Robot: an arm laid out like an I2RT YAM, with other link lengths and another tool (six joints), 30 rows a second.
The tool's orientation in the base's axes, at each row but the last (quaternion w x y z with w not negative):
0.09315, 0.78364, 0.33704, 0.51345
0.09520, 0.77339, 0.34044, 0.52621
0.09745, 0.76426, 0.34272, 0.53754
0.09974, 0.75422, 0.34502, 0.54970
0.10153, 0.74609, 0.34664, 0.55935
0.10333, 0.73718, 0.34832, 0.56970
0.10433, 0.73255, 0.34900, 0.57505
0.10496, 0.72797, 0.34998, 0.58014
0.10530, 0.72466, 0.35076, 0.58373
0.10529, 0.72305, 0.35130, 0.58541
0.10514, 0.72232, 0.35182, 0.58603
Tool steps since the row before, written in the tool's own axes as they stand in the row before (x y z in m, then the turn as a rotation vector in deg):
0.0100, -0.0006, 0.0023, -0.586, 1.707, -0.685
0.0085, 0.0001, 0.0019, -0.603, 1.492, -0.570
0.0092, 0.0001, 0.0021, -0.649, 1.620, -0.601
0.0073, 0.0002, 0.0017, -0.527, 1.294, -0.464
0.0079, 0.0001, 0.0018, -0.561, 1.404, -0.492
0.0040, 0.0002, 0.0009, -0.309, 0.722, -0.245
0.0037, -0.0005, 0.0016, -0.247, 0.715, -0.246
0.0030, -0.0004, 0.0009, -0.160, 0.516, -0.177
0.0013, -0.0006, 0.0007, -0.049, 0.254, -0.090
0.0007, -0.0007, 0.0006, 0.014, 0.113, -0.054
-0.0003, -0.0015, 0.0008, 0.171, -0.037, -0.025
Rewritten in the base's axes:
0.0042, 0.0072, 0.0061, 0.000, -1.792, 0.717
0.0035, 0.0057, 0.0056, 0.006, -1.617, 0.547
0.0036, 0.0062, 0.0061, 0.023, -1.749, 0.591
0.0028, 0.0048, 0.0050, 0.032, -1.398, 0.459
0.0027, 0.0053, 0.0055, 0.046, -1.508, 0.502
0.0013, 0.0026, 0.0029, 0.029, -0.786, 0.240
0.0016, 0.0031, 0.0021, 0.031, -0.742, 0.284
0.0009, 0.0024, 0.0018, 0.024, -0.524, 0.219
0.0005, 0.0014, 0.0005, 0.012, -0.240, 0.132
0.0003, 0.0011, 0.0000, -0.005, -0.088, 0.090
0.0001, 0.0011, -0.0013, -0.026, 0.128, 0.119

